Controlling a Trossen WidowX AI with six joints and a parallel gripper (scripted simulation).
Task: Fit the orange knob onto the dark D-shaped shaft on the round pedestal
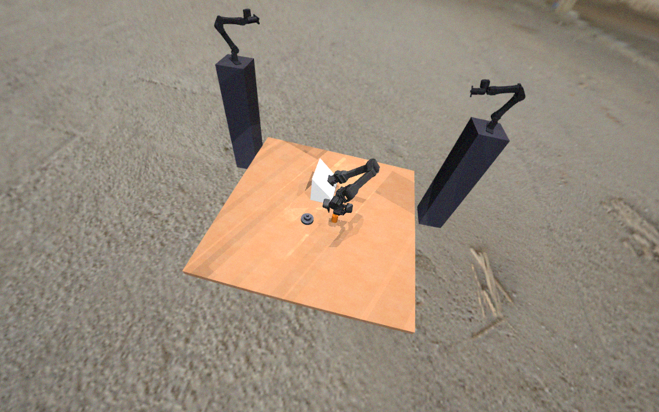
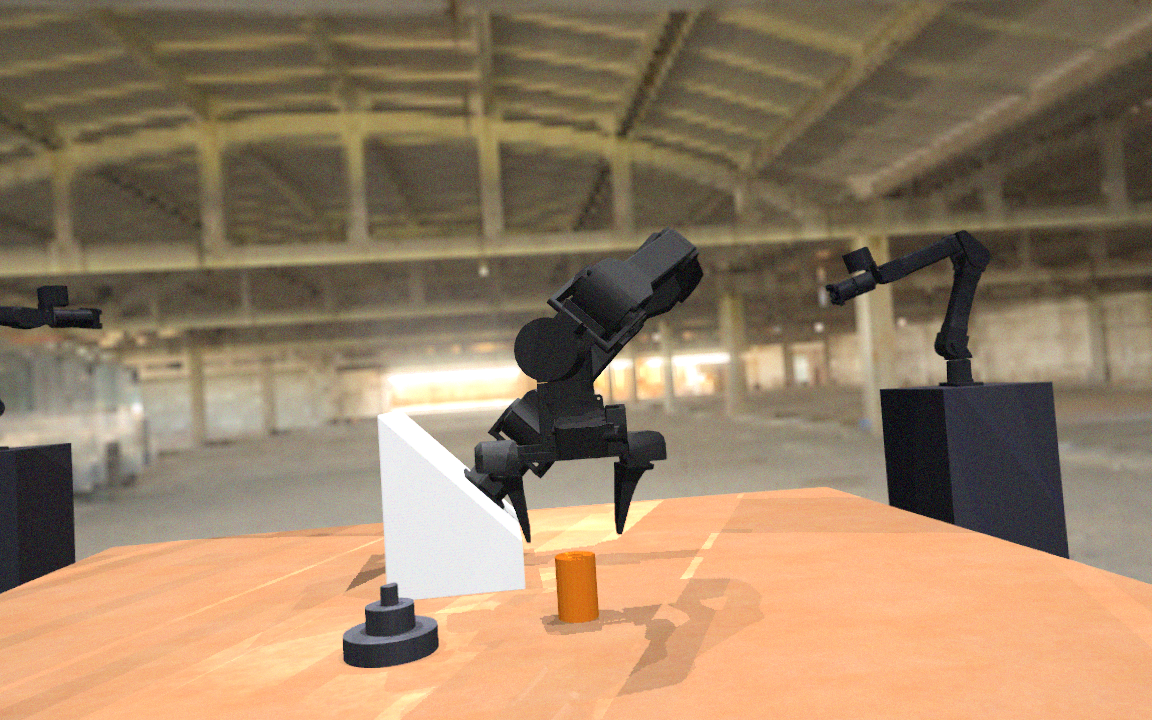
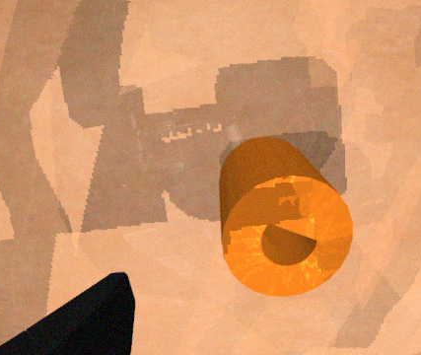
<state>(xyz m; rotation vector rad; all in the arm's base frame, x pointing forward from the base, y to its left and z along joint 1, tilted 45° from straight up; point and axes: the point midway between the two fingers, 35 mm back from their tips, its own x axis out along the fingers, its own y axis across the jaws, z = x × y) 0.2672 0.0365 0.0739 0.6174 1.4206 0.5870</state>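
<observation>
My gripper tip is 50 mm above the knob. From my gripper tip the other things lie so: pedestal: 180 mm to the right, 50 mm below, 40 mm ahead.
</observation>
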